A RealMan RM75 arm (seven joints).
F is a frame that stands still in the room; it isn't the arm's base.
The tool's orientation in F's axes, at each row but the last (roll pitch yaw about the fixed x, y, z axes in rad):
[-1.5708 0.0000 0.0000]
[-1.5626 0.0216 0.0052]
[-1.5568 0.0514 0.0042]
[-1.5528 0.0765 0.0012]
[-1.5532 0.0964 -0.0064]
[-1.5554 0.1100 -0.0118]
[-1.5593 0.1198 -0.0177]
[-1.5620 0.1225 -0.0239]
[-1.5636 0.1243 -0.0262]
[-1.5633 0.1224 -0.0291]
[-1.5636 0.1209 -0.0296]
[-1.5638 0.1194 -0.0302]
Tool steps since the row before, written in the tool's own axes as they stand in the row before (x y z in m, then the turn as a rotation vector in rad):
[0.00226 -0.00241 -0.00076 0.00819 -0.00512 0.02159]
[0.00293 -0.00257 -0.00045 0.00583 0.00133 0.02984]
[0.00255 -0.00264 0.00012 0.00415 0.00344 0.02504]
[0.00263 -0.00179 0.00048 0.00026 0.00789 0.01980]
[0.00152 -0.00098 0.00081 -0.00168 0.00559 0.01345]
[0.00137 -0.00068 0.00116 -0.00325 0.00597 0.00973]
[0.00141 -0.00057 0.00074 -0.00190 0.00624 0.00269]
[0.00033 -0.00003 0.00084 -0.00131 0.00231 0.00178]
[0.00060 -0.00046 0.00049 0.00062 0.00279 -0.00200]
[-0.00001 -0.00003 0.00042 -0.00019 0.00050 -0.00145]
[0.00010 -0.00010 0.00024 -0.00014 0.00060 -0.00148]
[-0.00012 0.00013 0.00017 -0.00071 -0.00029 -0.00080]
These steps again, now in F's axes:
[0.00226 -0.00076 0.00241 0.00819 0.02159 0.00512]
[0.00299 -0.00046 0.00250 0.00565 0.02988 -0.00121]
[0.00268 0.00009 0.00251 0.00388 0.02510 -0.00330]
[0.00276 0.00045 0.00159 -0.00034 0.01994 -0.00753]
[0.00161 0.00078 0.00084 -0.00210 0.01356 -0.00517]
[0.00145 0.00113 0.00054 -0.00375 0.00987 -0.00543]
[0.00148 0.00071 0.00041 -0.00258 0.00281 -0.00594]
[0.00035 0.00083 0.00000 -0.00154 0.00184 -0.00212]
[0.00067 0.00047 0.00039 0.00022 -0.00199 -0.00286]
[0.00001 0.00042 0.00003 -0.00029 -0.00144 -0.00048]
[0.00012 0.00024 0.00009 -0.00026 -0.00147 -0.00059]
[-0.00013 0.00017 -0.00011 -0.00069 -0.00078 0.00037]

